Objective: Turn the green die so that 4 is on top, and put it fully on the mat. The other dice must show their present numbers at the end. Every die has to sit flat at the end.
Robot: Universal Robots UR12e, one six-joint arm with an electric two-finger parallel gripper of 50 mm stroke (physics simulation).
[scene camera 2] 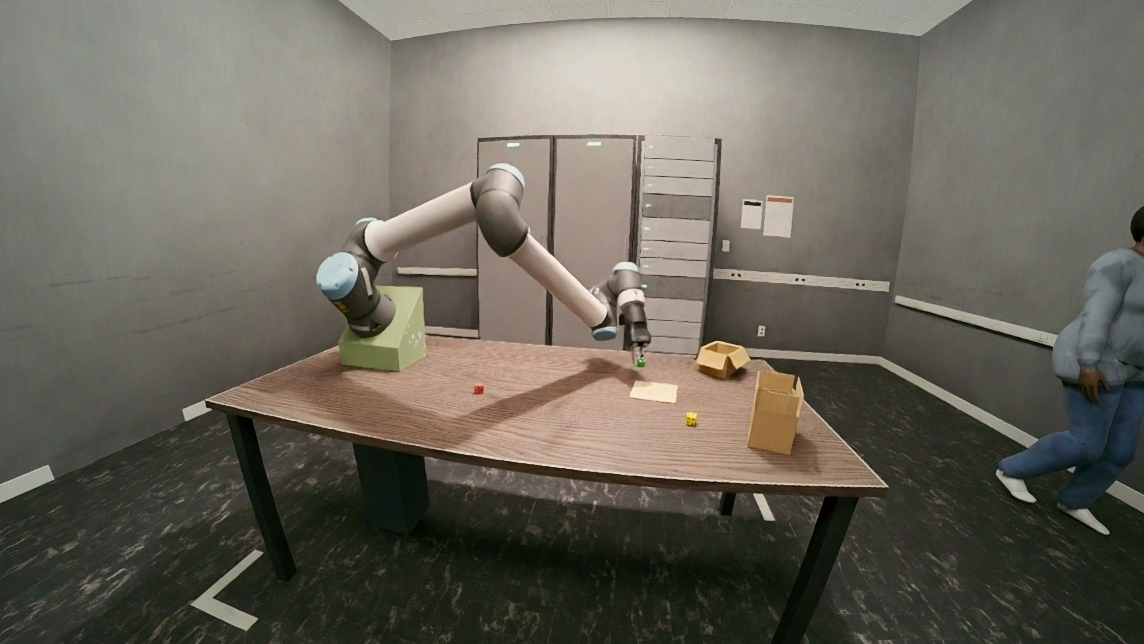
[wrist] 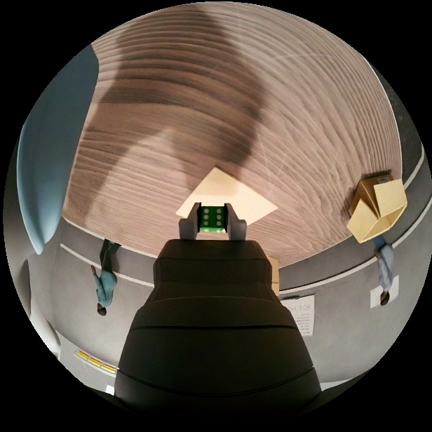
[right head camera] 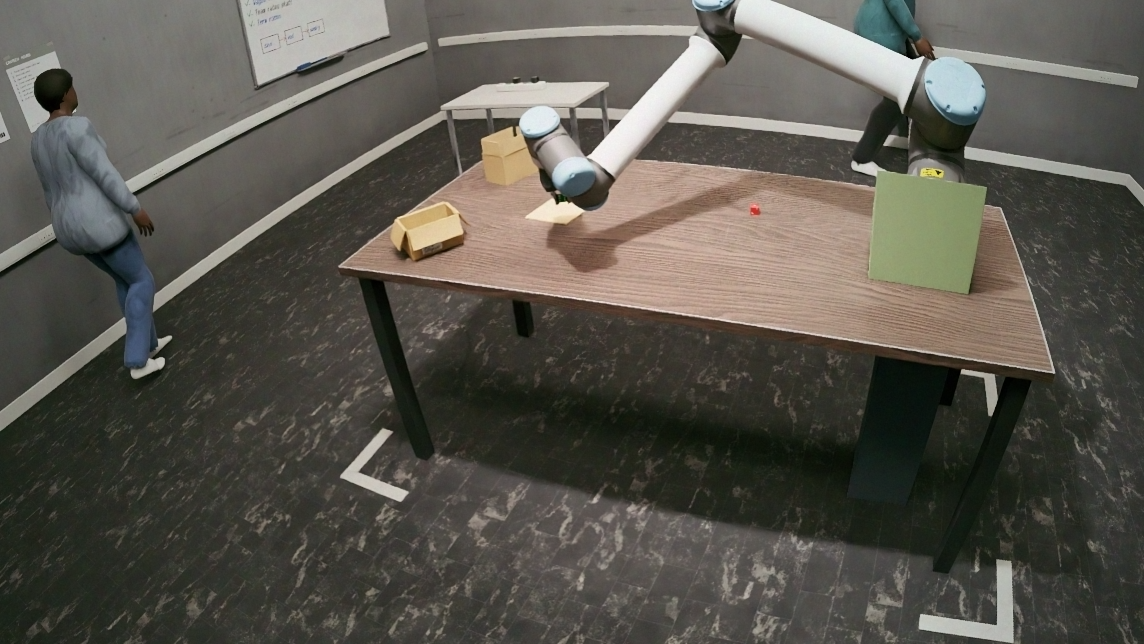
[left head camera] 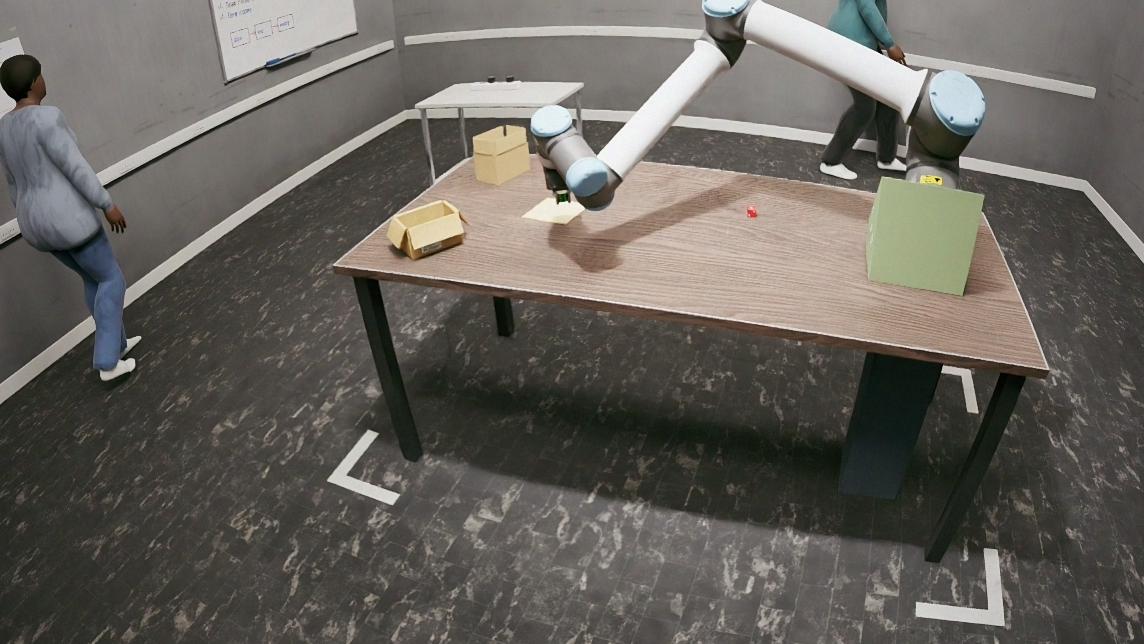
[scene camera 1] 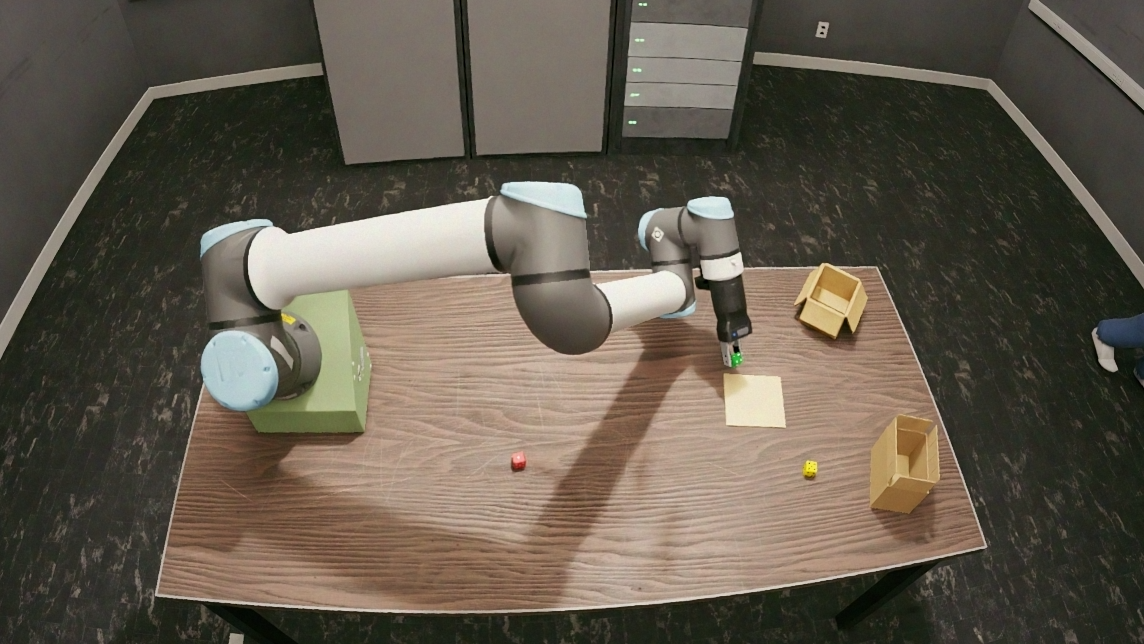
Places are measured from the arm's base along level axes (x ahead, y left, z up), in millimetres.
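Pixels of known places: gripper, between the fingertips: (scene camera 2: 639, 365) (right head camera: 563, 201) (left head camera: 563, 201) (scene camera 1: 733, 362); arm's base, origin of its link: (scene camera 2: 373, 316) (right head camera: 935, 204) (left head camera: 932, 209).
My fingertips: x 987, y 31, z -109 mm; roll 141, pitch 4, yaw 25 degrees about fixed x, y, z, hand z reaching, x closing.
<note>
Ahead of a thing's pixels: the offset from my fingertips to its middle.
My gripper (scene camera 1: 732, 357) (scene camera 2: 639, 360) (wrist: 212, 211) is tilted and shut on the green die @(dx +1, dy +0, dz +10 mm) (scene camera 1: 737, 360) (scene camera 2: 641, 363) (wrist: 213, 224). It holds the die in the air near the mat's edge in scene camera 1. A face with six pips points towards the wrist camera; the face on top is too small to read. The pale yellow mat @(dx +52, dy -64, dz -63 mm) (left head camera: 550, 212) (right head camera: 553, 213) (scene camera 1: 754, 404) (scene camera 2: 653, 392) (wrist: 250, 200) lies flat. The red die @(dx -483, dy -194, dz -52 mm) (left head camera: 751, 212) (right head camera: 754, 209) (scene camera 1: 518, 460) (scene camera 2: 477, 388) and the yellow die @(dx +143, dy -260, dz -52 mm) (scene camera 1: 810, 469) (scene camera 2: 690, 419) rest on the table. The arm hides the yellow die in the head views.
A low open carton @(dx +318, dy +193, dz -20 mm) (left head camera: 436, 233) (scene camera 1: 820, 318) (scene camera 2: 718, 368) and a taller open carton @(dx +343, dy -308, dz +11 mm) (left head camera: 501, 166) (scene camera 1: 883, 480) (scene camera 2: 771, 425) stand near the table's end beyond the mat. A green block (left head camera: 924, 240) (scene camera 1: 320, 419) stands by the arm's base. Two people stand on the floor.
</note>
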